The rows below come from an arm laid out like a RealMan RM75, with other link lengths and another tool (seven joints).
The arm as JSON. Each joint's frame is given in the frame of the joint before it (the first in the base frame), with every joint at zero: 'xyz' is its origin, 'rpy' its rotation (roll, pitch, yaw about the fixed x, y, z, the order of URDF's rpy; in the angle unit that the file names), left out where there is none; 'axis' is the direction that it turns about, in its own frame. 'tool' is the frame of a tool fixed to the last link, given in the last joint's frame.
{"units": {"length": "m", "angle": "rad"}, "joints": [
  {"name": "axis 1", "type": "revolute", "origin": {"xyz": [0.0, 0.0, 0.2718], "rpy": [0.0, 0.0, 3.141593]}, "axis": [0.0, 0.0, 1.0]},
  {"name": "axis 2", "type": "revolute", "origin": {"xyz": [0.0, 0.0, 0.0], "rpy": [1.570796, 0.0, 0.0]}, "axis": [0.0, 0.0, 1.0]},
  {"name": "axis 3", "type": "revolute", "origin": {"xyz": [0.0, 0.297, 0.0], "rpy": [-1.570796, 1.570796, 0.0]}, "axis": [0.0, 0.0, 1.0]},
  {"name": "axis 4", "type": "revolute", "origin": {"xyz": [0.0, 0.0, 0.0], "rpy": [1.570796, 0.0, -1.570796]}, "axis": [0.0, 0.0, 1.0]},
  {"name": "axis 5", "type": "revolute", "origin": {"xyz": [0.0, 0.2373, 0.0], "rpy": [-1.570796, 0.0, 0.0]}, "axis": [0.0, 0.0, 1.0]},
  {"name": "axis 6", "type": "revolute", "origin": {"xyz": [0.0, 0.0, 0.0], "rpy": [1.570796, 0.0, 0.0]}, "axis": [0.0, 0.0, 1.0]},
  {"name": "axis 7", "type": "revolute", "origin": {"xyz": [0.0, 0.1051, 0.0], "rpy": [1.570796, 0.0, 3.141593]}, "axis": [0.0, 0.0, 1.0]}
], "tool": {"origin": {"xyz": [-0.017, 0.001, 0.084], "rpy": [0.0, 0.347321, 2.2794]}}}
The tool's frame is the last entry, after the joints.
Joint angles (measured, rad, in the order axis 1, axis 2, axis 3, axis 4, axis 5, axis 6, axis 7), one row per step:
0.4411, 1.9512, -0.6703, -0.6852, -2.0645, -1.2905, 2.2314
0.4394, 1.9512, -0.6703, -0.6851, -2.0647, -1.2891, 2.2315
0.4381, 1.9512, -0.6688, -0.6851, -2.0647, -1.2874, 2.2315
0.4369, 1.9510, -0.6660, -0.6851, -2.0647, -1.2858, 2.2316
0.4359, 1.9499, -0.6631, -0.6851, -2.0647, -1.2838, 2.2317
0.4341, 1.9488, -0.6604, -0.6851, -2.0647, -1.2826, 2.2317
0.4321, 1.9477, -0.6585, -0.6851, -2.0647, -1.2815, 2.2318
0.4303, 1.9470, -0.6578, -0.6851, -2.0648, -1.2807, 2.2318
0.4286, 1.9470, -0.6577, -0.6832, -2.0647, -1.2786, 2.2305
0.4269, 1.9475, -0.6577, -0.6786, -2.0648, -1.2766, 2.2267
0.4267, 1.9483, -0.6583, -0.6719, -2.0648, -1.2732, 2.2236
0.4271, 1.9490, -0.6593, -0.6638, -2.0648, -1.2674, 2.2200
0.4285, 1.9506, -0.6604, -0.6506, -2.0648, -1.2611, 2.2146
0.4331, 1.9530, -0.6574, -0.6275, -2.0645, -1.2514, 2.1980
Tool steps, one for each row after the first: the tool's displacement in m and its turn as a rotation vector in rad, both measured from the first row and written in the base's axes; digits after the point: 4 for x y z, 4 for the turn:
0.0009, -0.0005, 0.0001, 0.0008, -0.0008, -0.0025
0.0018, -0.0008, 0.0005, 0.0033, -0.0011, -0.0051
0.0028, -0.0010, 0.0013, 0.0069, -0.0010, -0.0081
0.0039, -0.0010, 0.0026, 0.0113, -0.0018, -0.0111
0.0052, -0.0015, 0.0039, 0.0149, -0.0024, -0.0144
0.0065, -0.0020, 0.0049, 0.0177, -0.0032, -0.0177
0.0076, -0.0026, 0.0055, 0.0191, -0.0041, -0.0201
0.0087, -0.0033, 0.0052, 0.0198, -0.0048, -0.0228
0.0101, -0.0044, 0.0040, 0.0186, -0.0049, -0.0250
0.0111, -0.0052, 0.0020, 0.0166, -0.0040, -0.0278
0.0123, -0.0057, -0.0002, 0.0153, -0.0042, -0.0313
0.0135, -0.0066, -0.0041, 0.0111, -0.0018, -0.0355
0.0147, -0.0073, -0.0099, 0.0073, 0.0005, -0.0362

